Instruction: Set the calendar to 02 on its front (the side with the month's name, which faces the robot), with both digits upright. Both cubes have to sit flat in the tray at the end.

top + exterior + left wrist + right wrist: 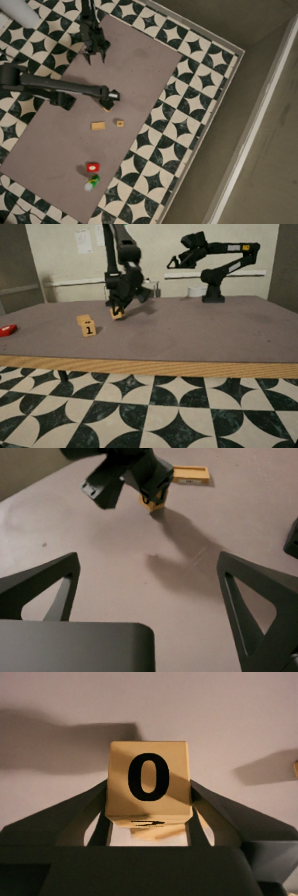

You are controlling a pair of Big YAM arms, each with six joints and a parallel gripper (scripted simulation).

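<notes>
My right hand is 170 mm to the left of the wooden tray and 30 mm above it. Round my right hand: cube: right at my right hand; then red block: 460 mm to the right, 120 mm ahead, 20 mm below; then white bottle: 550 mm to the right, 190 mm ahead, 20 mm above.
</notes>
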